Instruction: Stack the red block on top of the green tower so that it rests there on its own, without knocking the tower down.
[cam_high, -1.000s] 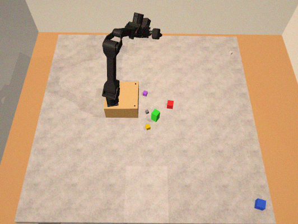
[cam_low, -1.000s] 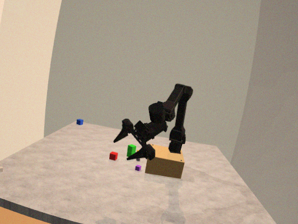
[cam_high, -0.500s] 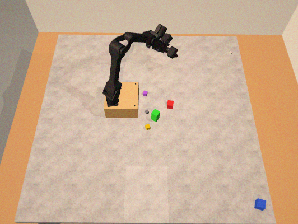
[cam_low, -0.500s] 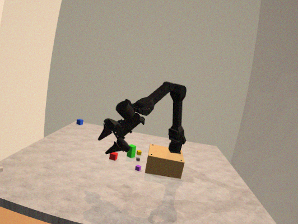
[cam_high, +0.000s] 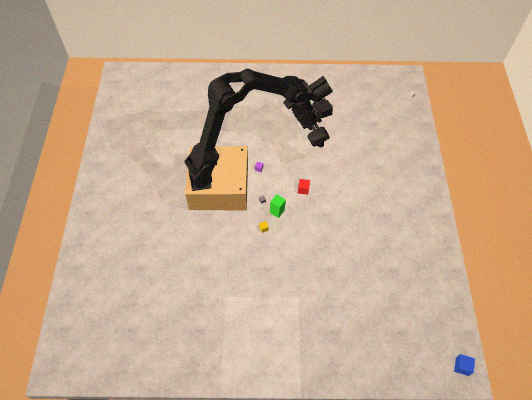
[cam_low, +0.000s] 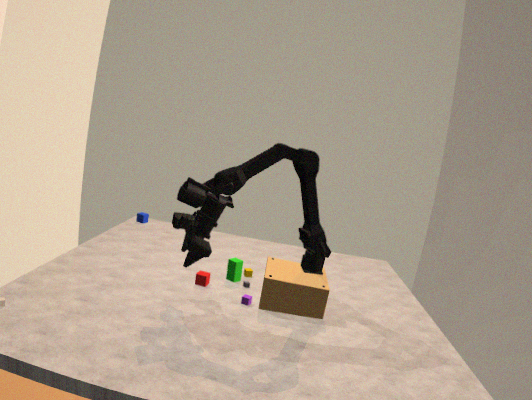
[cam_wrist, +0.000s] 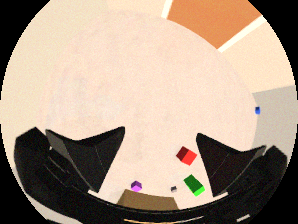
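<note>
Right now my gripper tip is 60 mm past the red block, 120 mm to the left of it and 100 mm above it. The rest, counted from my gripper tip: grey block (210 mm behind, 150 mm to the right, 110 mm below); purple block (200 mm behind, 10 mm to the right, 110 mm below); yellow block (220 mm behind, 250 mm to the right, 110 mm below).
</note>
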